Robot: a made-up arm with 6 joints.
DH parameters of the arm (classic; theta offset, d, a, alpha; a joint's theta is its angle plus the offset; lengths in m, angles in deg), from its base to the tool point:
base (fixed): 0 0.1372 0.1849 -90
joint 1: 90 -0.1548 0.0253 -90
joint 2: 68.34 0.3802 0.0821 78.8
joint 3: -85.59 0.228 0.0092 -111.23
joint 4: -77.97 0.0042 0.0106 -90
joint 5: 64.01 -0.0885 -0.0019 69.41
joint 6: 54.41 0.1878 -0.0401 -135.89
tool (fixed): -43.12 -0.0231 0 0
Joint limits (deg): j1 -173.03..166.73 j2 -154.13..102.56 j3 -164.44..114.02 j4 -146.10..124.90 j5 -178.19..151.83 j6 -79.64..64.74
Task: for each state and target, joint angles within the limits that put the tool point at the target. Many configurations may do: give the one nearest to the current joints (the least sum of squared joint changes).
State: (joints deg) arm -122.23 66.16 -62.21 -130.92 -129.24 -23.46
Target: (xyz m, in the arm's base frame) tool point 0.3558 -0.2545 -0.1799
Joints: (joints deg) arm -80.10 68.12 -69.38 -111.35 -128.28 -21.74
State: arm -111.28 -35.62 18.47 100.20 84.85 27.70
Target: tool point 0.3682 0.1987 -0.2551
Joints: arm -102.83 -43.90 -3.17 91.53 115.78 31.75
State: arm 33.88 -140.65 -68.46 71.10 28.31 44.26
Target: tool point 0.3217 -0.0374 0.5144
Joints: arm 62.00 -131.43 -54.66 64.98 16.23 41.08
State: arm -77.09 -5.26 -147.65 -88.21 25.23 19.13
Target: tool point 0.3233 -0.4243 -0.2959
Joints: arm -69.06 18.49 -130.18 -91.02 42.09 22.33
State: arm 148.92 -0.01 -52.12 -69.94 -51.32 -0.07
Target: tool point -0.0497 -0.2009 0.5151
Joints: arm 106.71 -23.74 -63.25 -59.59 -42.92 0.79
